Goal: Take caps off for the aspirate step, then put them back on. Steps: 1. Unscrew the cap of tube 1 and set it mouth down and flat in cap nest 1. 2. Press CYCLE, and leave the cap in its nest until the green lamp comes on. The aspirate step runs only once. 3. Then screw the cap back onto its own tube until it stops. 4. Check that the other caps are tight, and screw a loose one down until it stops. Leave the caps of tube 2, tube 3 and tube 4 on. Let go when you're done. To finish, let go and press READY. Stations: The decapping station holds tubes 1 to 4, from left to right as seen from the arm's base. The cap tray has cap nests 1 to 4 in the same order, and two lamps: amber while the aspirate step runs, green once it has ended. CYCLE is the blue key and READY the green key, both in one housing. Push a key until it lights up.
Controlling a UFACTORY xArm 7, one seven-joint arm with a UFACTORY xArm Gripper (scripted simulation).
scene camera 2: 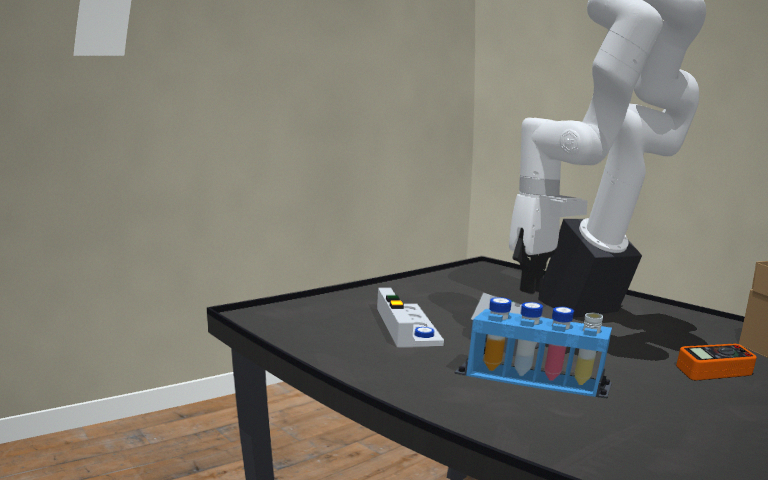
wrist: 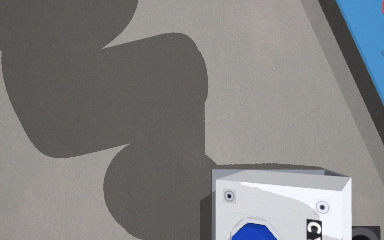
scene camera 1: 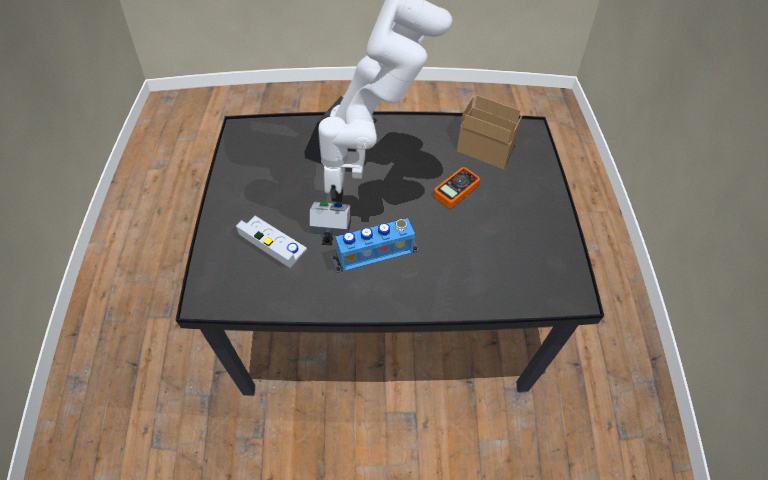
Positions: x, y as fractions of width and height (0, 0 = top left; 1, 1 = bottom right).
In view: my gripper (scene camera 2: 0.69, 0.61), a cardboard box (scene camera 1: 0.64, 0.31) and a grey key housing (wrist: 0.68, 0.82).
The wrist view misses the cardboard box: it is out of frame.
